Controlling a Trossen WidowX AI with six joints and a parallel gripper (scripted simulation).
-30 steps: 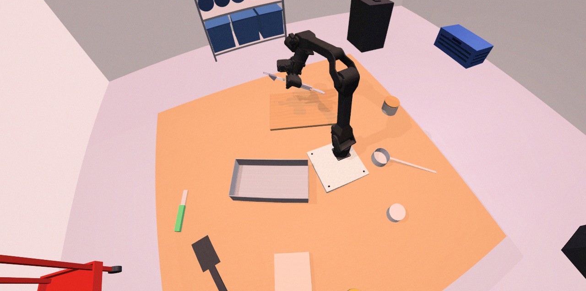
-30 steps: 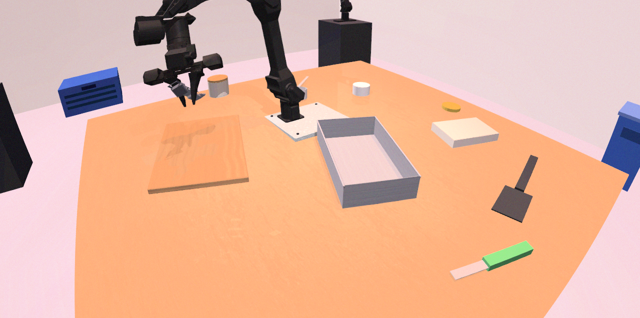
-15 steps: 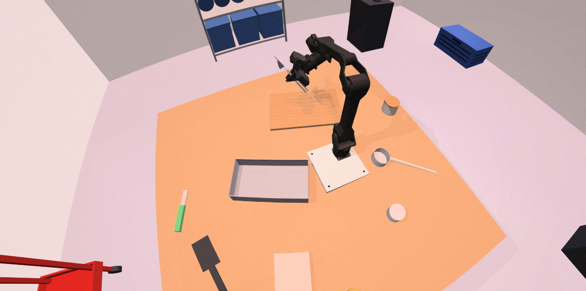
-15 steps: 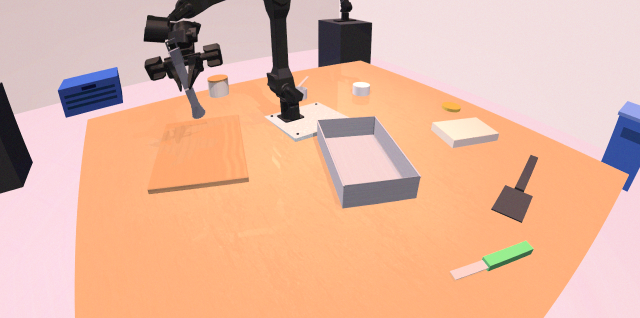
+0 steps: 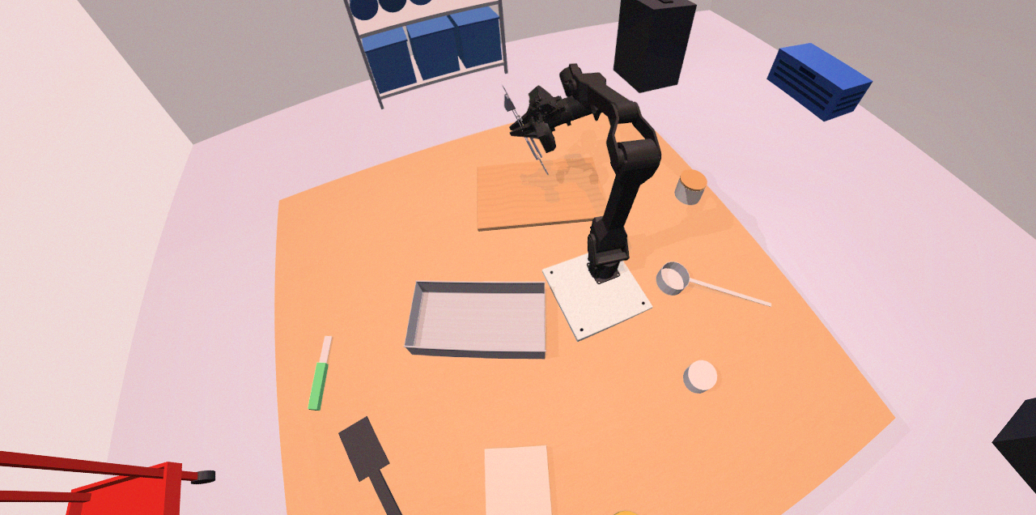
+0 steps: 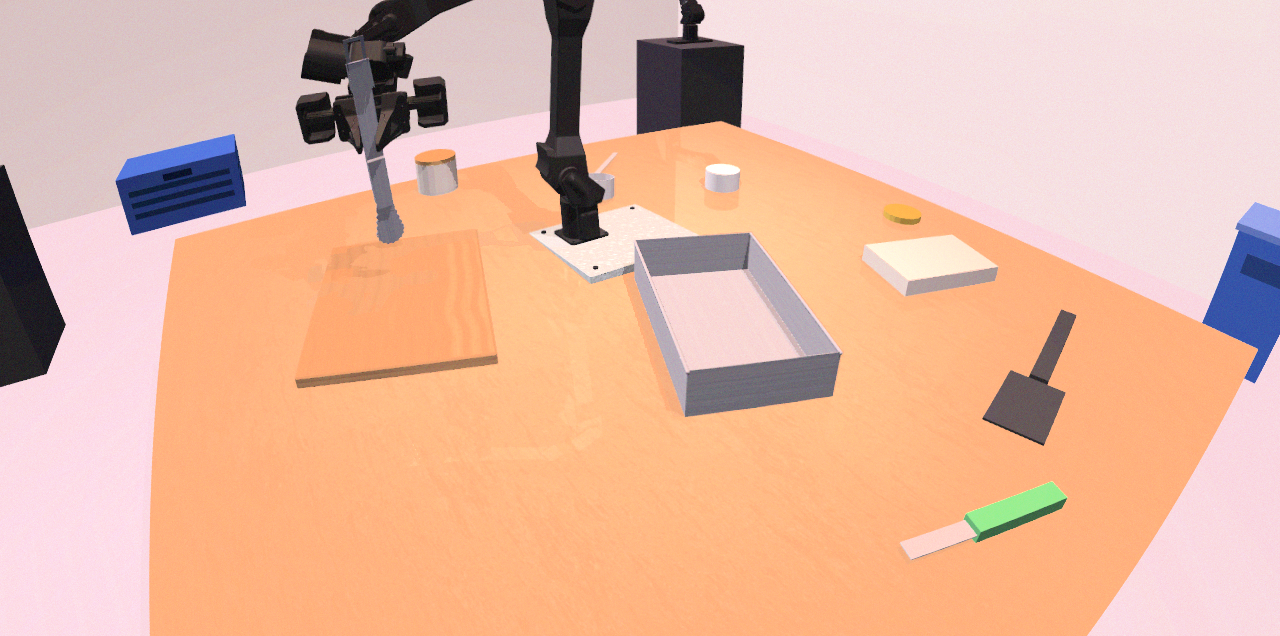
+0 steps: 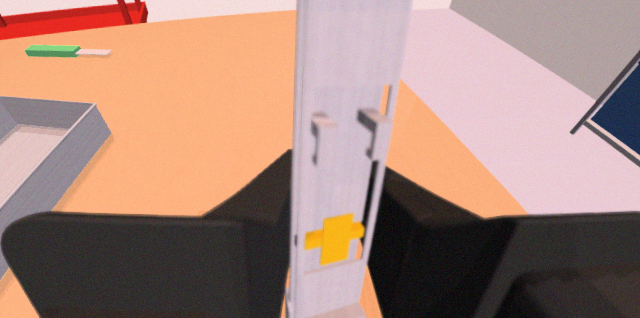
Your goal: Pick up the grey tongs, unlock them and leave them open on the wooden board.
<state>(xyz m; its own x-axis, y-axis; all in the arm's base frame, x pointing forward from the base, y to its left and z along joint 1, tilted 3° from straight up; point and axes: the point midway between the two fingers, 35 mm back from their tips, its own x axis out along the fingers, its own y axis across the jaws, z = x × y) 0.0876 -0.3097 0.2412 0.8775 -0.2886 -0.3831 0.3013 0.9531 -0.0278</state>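
Right now the wooden board is 70 mm behind my gripper tip, 20 mm to the left of it and 220 mm below it. From my gripper tip the other things lie so: grey roasting tin (220 mm ahead, 340 mm to the left, 200 mm below); white puck (170 mm behind, 660 mm to the left, 210 mm below); yellow lock piece (30 mm behind, 10 mm to the left, 10 mm above).
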